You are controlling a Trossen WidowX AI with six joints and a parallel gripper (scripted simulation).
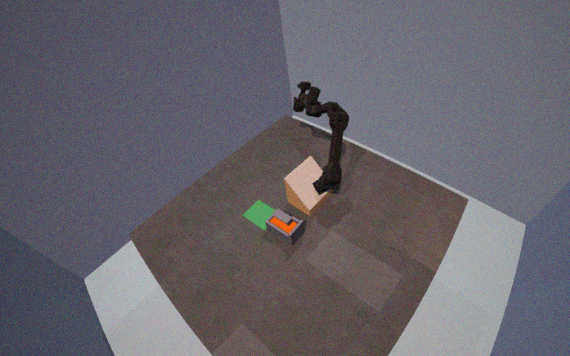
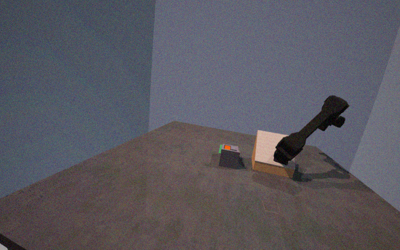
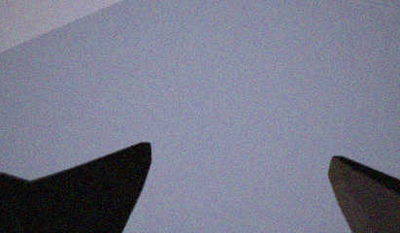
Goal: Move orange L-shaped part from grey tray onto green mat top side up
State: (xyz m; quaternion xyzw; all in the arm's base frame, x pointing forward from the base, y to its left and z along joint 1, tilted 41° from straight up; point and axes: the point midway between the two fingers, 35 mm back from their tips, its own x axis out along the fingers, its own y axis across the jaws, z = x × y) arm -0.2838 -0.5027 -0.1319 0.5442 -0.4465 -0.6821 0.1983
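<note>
My gripper tip is 560 mm short of the orange part, 540 mm to the right of it and 240 mm above it. Also, from my gripper tip: green mat: 600 mm ahead, 370 mm to the left, 300 mm below.
</note>
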